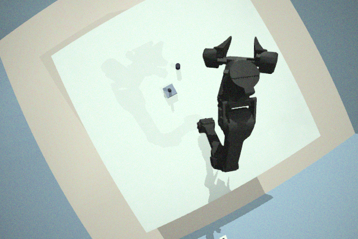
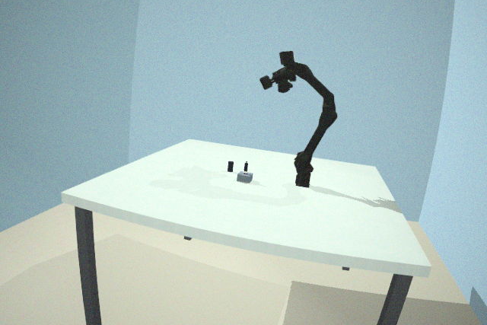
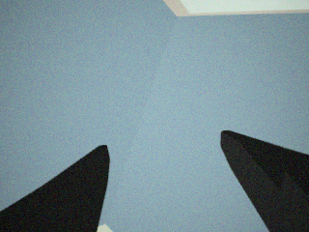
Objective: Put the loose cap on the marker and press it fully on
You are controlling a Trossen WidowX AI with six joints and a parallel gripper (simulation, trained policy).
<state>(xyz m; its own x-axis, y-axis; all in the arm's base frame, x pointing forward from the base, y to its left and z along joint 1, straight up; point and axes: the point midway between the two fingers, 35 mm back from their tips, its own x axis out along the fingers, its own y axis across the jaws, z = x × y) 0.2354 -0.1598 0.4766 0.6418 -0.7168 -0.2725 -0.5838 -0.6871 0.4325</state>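
Now: gripper tip 44 cm above the dark cap, 16 cm to the right of it and 11 cm short of it. The rest, counted from my gripper tip: grey holder block: 45 cm below, 26 cm to the left, 1 cm ahead.
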